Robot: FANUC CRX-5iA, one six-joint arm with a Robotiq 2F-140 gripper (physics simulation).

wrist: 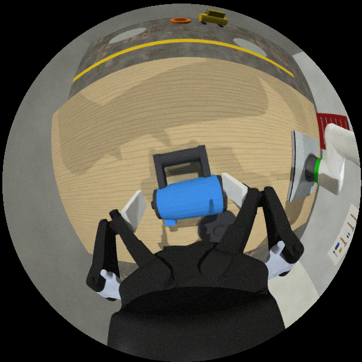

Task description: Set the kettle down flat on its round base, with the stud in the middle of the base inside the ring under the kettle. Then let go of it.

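Observation:
The blue kettle (190,198) lies on its side on the wooden table. Its dark handle (180,154) points to the upper part of the view, and its short blue spout (170,222) points the opposite way. The lid end with a small knob is at the left, the dark bottom end at the right. My gripper (182,190) is wide open, one pad off each end of the kettle, with nothing held. The round dark base (209,226) lies on the table below the kettle's bottom end, partly hidden by my right finger. The ring under the kettle does not show.
The robot's white mount (331,175) with a green band stands on a grey plate (298,167) at the right. A red slatted object (332,123) is behind it. Past the table's far edge are a yellow floor line (182,41), an orange ring (180,18) and a yellow vehicle (213,20).

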